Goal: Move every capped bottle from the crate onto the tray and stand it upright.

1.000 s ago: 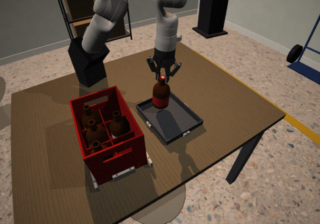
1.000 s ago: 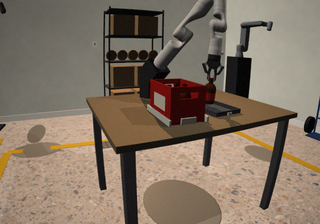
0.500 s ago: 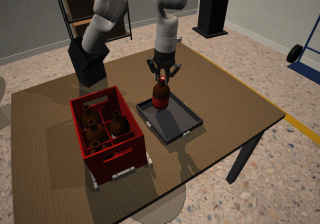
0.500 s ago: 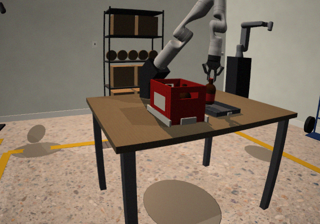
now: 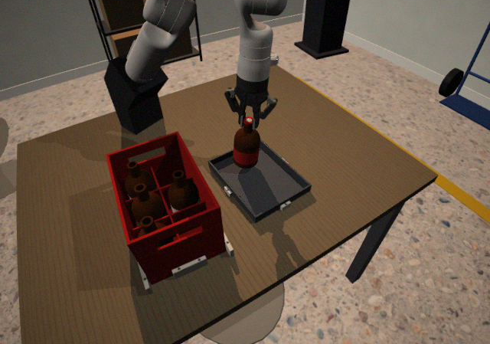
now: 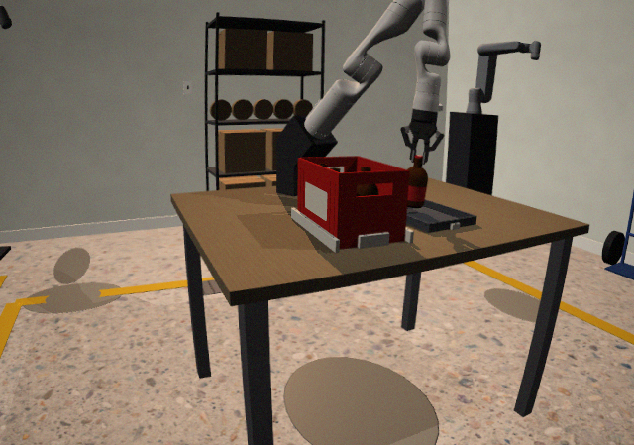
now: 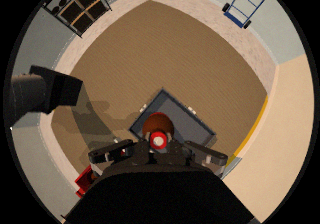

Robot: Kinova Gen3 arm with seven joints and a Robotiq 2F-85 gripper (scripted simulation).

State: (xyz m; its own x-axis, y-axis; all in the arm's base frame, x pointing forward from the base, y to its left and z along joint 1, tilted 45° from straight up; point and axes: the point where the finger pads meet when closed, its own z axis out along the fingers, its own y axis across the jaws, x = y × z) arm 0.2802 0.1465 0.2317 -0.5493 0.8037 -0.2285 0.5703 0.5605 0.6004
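My hand is 1 cm past the glass bottle and 7 cm above it. From my hand the other things lie so: red crate (9 cm ahead, 27 cm to the right, 9 cm below); then dark grey tray (5 cm ahead, 16 cm below).
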